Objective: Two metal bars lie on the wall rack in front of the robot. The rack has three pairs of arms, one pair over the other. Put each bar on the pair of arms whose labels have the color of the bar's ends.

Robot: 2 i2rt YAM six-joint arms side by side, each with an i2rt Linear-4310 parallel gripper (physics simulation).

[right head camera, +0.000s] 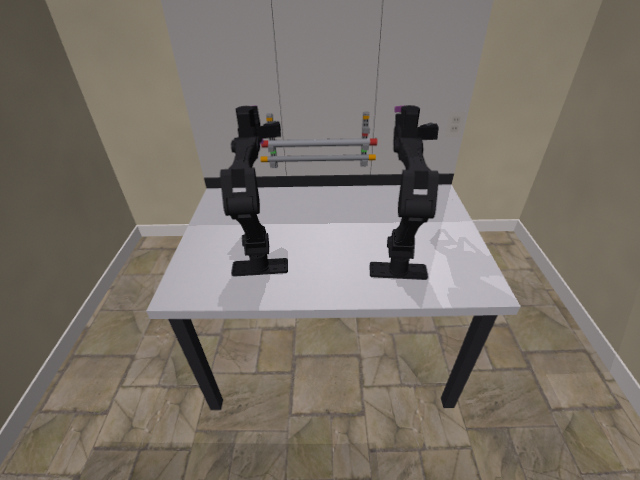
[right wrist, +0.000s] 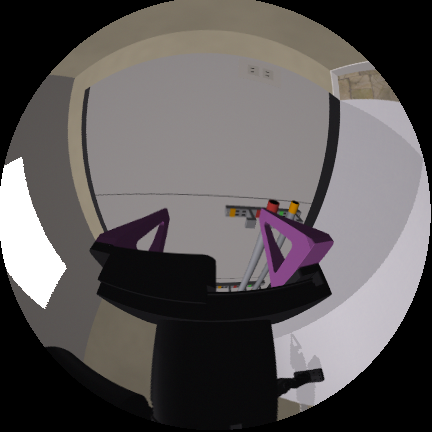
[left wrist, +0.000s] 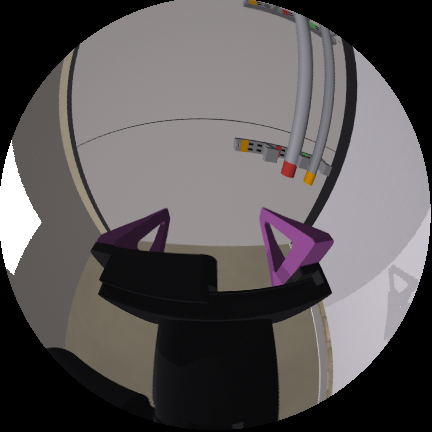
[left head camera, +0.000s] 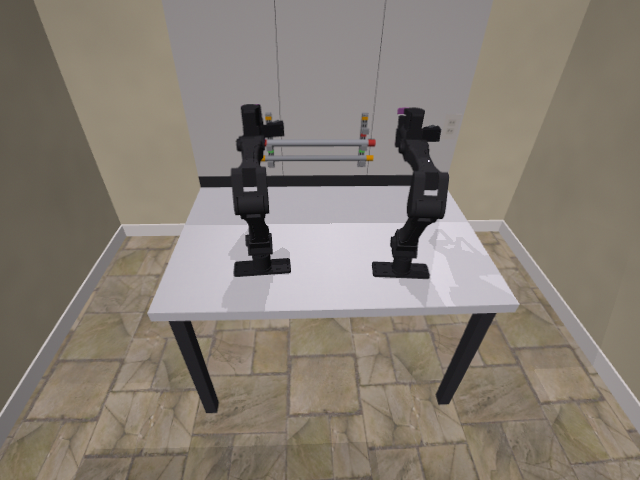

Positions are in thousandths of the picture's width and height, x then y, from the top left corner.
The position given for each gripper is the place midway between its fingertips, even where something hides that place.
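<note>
You'd see the left gripper (left wrist: 497, 492) here, and there's the right gripper (right wrist: 494, 492) as well. There's a dark strip (left head camera: 488, 376), (right head camera: 602, 374), (right wrist: 774, 249). And a grey wall panel shows too, that's the panel (right head camera: 512, 136), (left head camera: 513, 136), (right wrist: 432, 286), (left wrist: 557, 156).
</note>
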